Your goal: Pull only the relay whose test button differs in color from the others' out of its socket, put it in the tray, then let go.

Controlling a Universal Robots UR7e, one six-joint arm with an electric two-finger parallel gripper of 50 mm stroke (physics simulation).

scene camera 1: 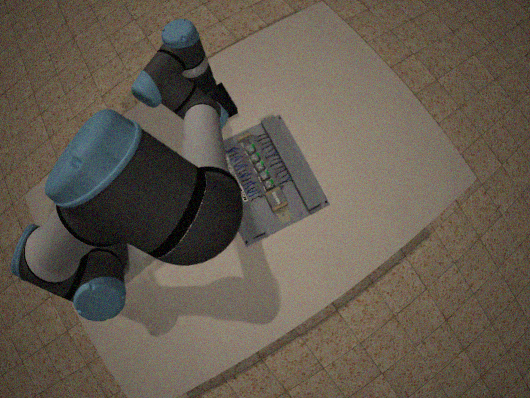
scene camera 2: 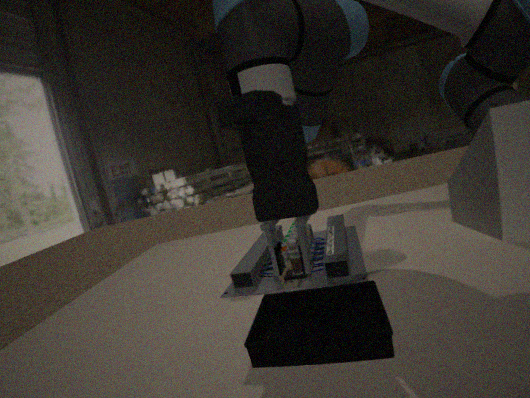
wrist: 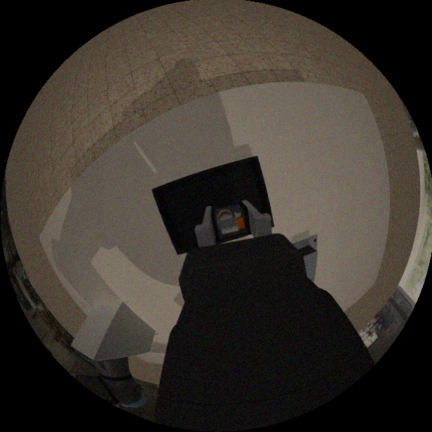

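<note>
My gripper is shut on the relay with the orange test button. In the wrist view the relay sits between the fingertips, its orange button to the right, over the near part of the black tray. In scene camera 2 the fingers hang upright behind the tray's far rim, in front of the grey panel; the exact height above the tray is hard to tell. The remaining relays with green buttons stand in a row on the panel. The arm hides the fingertips in scene camera 1.
The grey panel carries two raised ducts, blue wires and a row of sockets. It lies close beside the tray. A grey block stands at the robot's base. The pale table extends around them.
</note>
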